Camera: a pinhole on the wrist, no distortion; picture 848 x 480 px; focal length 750.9 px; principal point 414.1 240.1 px. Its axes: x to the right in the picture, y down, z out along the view. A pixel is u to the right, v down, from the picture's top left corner.
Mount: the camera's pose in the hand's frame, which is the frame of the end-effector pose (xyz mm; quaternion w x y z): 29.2 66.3 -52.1 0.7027 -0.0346 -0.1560 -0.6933
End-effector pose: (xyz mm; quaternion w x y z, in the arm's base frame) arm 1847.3 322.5 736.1 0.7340 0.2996 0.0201 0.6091
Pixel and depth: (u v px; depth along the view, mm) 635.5 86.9 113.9
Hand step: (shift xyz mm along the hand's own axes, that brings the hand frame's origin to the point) -13.5 63.3 61.1
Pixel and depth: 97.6 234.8 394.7
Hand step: -39.5 331.1 277.5
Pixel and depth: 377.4 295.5 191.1
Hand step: 10.5 126.4 129.1
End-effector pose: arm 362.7 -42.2 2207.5 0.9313 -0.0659 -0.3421 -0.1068
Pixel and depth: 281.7 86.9 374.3
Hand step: -109.5 226.3 272.6
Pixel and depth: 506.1 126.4 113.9
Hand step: -7.4 82.4 56.8
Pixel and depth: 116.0 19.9 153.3
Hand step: -40.7 163.9 69.6
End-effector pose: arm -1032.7 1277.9 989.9 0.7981 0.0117 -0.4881 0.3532
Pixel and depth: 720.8 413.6 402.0
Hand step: 50.2 18.0 388.8
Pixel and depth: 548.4 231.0 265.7
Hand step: -20.0 90.8 212.2
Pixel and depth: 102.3 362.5 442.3
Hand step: 26.3 363.1 330.6
